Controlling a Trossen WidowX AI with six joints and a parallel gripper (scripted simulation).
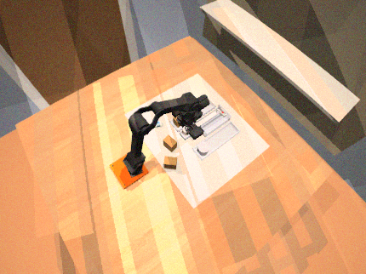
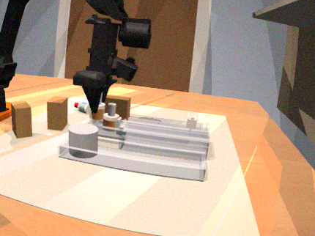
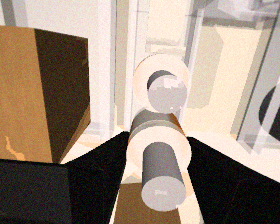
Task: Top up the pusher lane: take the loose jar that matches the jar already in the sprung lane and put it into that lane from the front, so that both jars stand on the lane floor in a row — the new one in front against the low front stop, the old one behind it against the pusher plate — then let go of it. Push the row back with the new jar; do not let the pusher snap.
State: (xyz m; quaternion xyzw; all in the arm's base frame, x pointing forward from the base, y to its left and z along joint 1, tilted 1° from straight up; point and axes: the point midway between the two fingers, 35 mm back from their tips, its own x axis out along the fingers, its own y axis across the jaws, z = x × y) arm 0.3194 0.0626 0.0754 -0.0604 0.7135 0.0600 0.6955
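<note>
Now: gripper tip 4 cm short of the wide grey cylinder, 12 cm to the left of it and 3 cm above it.
</note>
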